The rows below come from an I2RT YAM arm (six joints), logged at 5 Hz.
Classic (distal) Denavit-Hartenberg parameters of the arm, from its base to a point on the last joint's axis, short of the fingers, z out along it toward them. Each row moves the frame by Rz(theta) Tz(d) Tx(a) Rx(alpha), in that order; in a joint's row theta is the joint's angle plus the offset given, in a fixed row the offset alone. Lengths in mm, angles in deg.
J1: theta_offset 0; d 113.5; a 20; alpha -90
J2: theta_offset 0; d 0; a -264; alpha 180
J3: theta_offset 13.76; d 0; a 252.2; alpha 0
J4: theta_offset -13.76; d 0; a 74; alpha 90
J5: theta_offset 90; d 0; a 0; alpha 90
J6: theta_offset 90; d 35.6; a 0; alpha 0
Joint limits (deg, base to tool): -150..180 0..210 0..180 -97..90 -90..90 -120..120
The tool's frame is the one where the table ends.
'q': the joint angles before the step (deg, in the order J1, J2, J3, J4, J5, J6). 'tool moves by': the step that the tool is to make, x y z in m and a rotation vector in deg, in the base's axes. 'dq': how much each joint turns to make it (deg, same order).
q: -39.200, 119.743, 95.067, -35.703, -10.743, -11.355
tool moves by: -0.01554, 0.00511, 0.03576, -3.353, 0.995, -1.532
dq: -0.503, -5.115, 0.414, -4.284, 3.301, -0.742
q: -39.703, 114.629, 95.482, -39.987, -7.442, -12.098
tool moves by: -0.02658, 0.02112, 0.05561, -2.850, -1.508, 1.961
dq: -0.110, -9.006, -0.219, -6.120, -0.065, -2.426
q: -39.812, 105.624, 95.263, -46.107, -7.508, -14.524
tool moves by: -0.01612, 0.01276, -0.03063, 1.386, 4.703, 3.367
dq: -0.088, -2.777, -9.333, 1.530, -0.109, -3.999
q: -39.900, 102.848, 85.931, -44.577, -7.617, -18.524
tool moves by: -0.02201, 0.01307, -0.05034, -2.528, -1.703, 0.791
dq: -0.656, -4.437, -17.530, 15.803, 0.000, -1.683
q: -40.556, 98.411, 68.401, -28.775, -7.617, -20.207
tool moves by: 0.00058, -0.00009, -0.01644, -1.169, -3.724, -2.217
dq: 0.045, 0.241, -4.656, 8.854, -0.043, 2.756
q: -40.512, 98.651, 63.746, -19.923, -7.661, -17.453
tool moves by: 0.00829, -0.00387, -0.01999, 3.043, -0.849, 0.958
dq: 0.109, 3.868, -0.002, 2.690, -2.842, 0.940
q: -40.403, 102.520, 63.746, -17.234, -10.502, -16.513
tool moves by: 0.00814, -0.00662, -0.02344, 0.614, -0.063, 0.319
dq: -0.021, 4.547, 0.001, 4.196, -0.612, 0.000
